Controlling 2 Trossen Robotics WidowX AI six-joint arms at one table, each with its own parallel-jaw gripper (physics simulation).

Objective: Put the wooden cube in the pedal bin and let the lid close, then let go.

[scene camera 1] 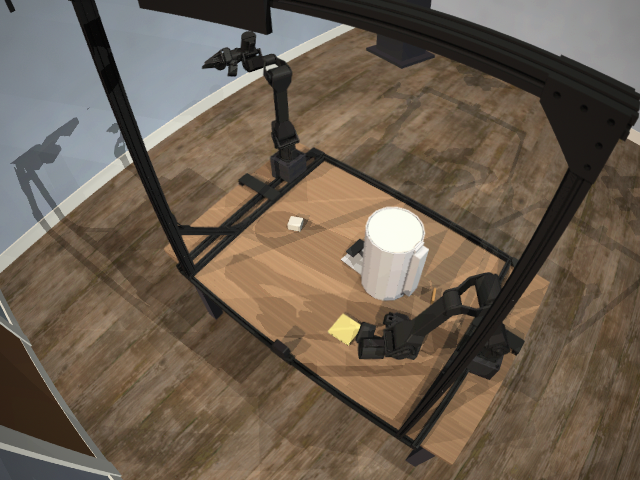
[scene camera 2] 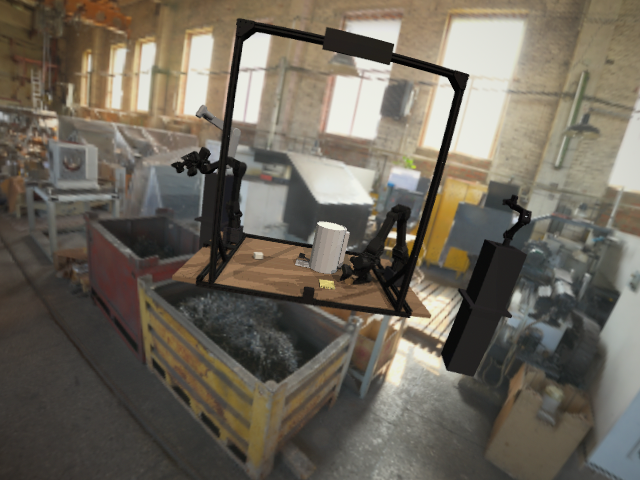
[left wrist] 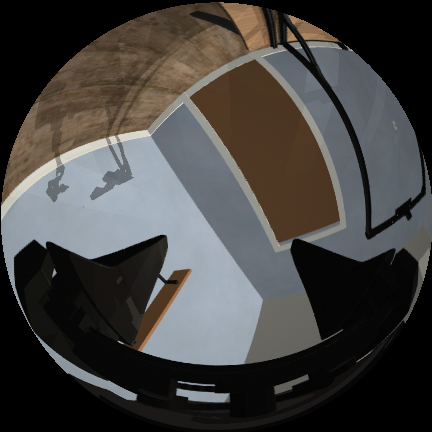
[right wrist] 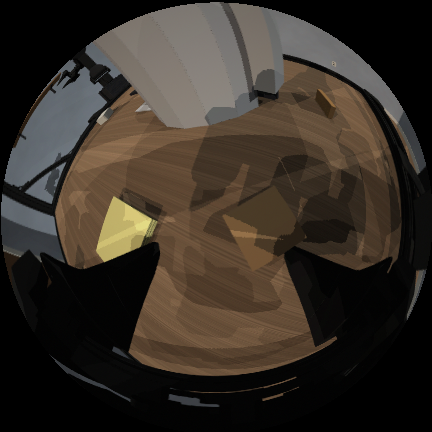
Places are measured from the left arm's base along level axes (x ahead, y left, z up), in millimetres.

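Where they show: left gripper, fingertip midpoint: [scene camera 1: 203, 65] [scene camera 2: 176, 161] [left wrist: 232, 244]; right gripper, fingertip midpoint: [scene camera 1: 382, 336] [scene camera 2: 346, 282] [right wrist: 224, 251]; left arm's base, origin of the base link: [scene camera 1: 287, 155] [scene camera 2: 233, 226] [right wrist: 108, 82]; right arm's base, origin of the base link: [scene camera 1: 489, 350] [scene camera 2: 397, 269].
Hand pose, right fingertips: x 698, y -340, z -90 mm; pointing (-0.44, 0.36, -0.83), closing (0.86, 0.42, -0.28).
Note:
Each offset is from my right fingertips to the centre of the thing. Level surfaces: height alone.
The wooden cube @[dx +17, dy +23, dz +3 mm] [right wrist: 267, 215] lies on the table below my right gripper [scene camera 1: 368, 338] [scene camera 2: 352, 276] [right wrist: 224, 251]. In the right wrist view it shows beyond the fingertips, nearer the finger at the right of the picture. The right gripper is open and empty, low over the table. The white pedal bin @[dx -118, dy +184, dz +113 mm] [scene camera 1: 390, 268] [scene camera 2: 328, 249] [right wrist: 195, 70] stands upright behind it, and its lid @[dx -118, dy +184, dz +233 mm] [scene camera 1: 394, 229] [scene camera 2: 331, 225] is closed. The pedal @[dx -230, dy +190, dz -13 mm] [scene camera 1: 353, 262] [scene camera 2: 301, 263] [right wrist: 143, 107] juts from its base. My left gripper [scene camera 1: 204, 65] [scene camera 2: 174, 166] [left wrist: 232, 244] is open and empty, raised high beyond the table edge.
A yellow pad @[dx -106, dy -46, dz -10 mm] [scene camera 1: 344, 329] [scene camera 2: 326, 284] [right wrist: 120, 227] lies beside the right gripper. A small white block @[dx -496, dy +159, dz -1 mm] [scene camera 1: 295, 223] [scene camera 2: 257, 255] [right wrist: 105, 116] lies toward the left arm. A thin orange-brown piece @[dx +46, dy +219, dz -3 mm] [scene camera 1: 434, 294] [right wrist: 326, 103] stands near the bin. A black frame surrounds the table @[dz -15 mm] [scene camera 1: 242, 268].

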